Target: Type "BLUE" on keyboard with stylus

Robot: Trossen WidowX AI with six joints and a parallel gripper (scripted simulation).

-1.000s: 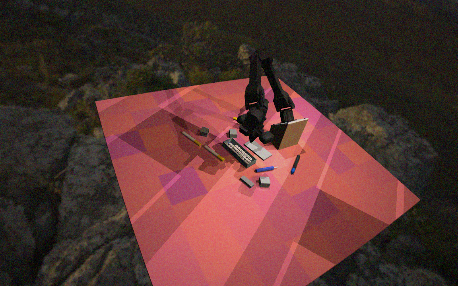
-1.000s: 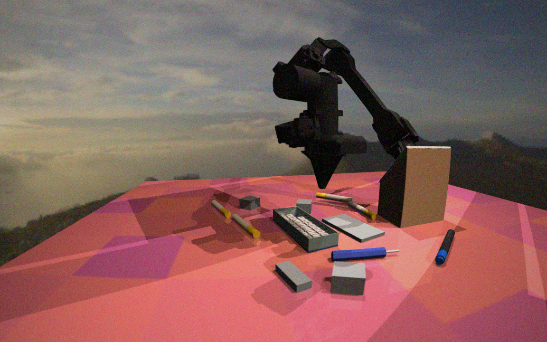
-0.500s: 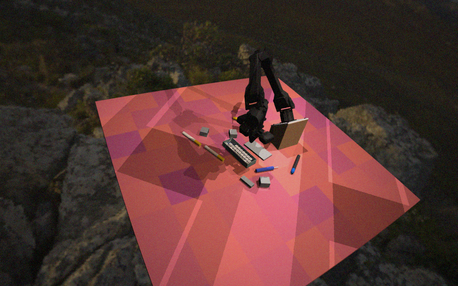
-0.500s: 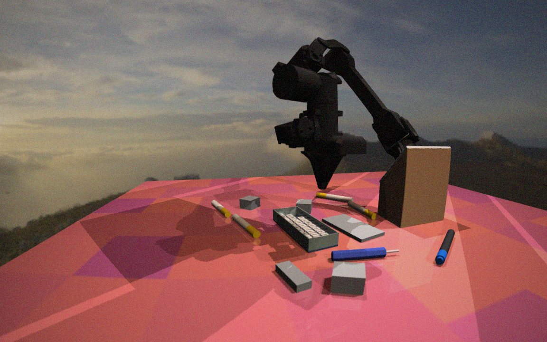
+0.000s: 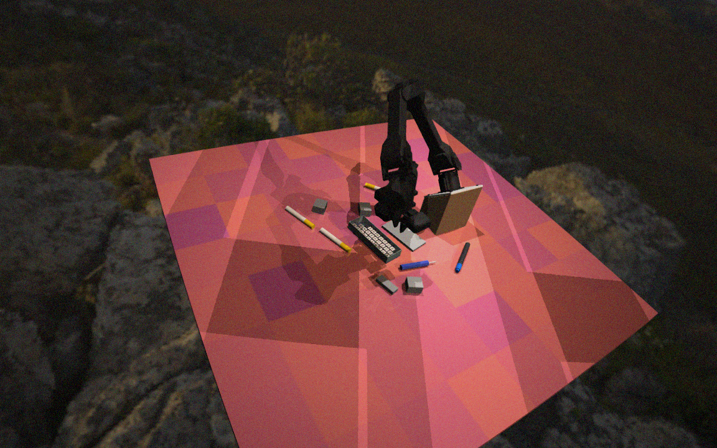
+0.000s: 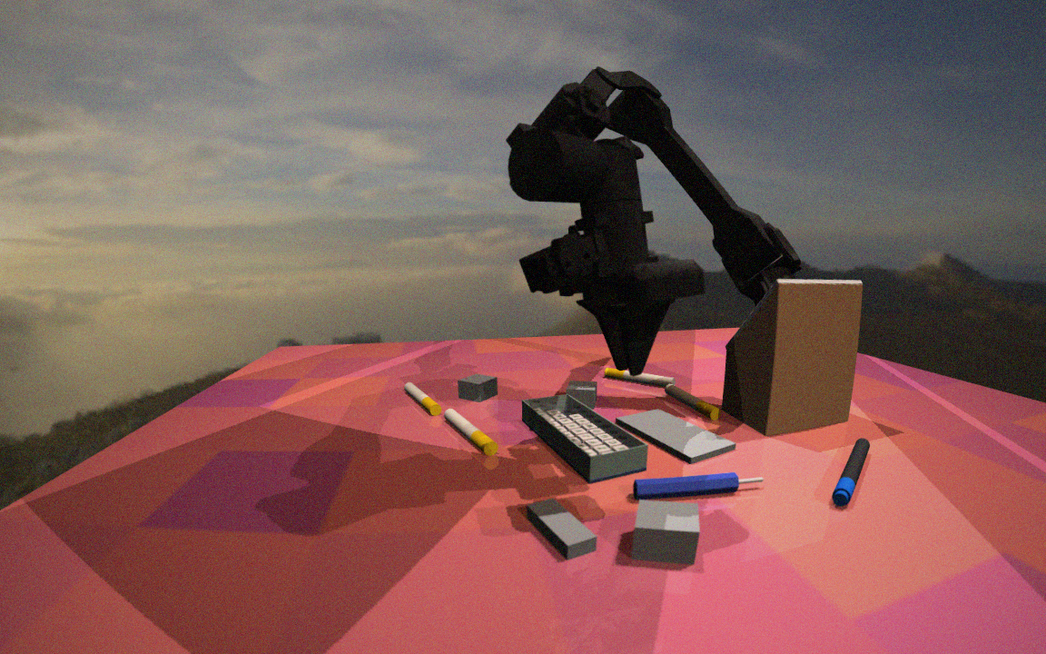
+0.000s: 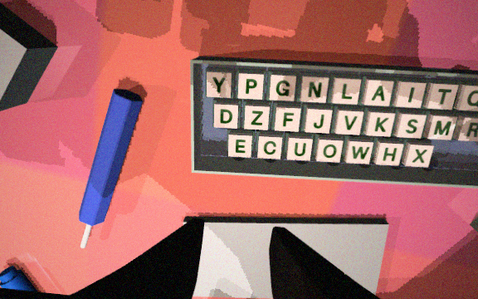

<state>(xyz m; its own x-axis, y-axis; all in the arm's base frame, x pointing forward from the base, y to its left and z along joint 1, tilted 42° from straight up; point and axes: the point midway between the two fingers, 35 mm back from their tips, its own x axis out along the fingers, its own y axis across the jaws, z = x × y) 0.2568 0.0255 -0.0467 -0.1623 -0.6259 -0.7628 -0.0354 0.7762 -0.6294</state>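
The stylus is 5 cm behind my gripper tip, 9 cm to the left of it and 8 cm below it. Round my gripper tip: flat grey plate: 8 cm behind, 4 cm to the right, 9 cm below; blue-capped marker: 17 cm behind, 14 cm to the left, 8 cm below.
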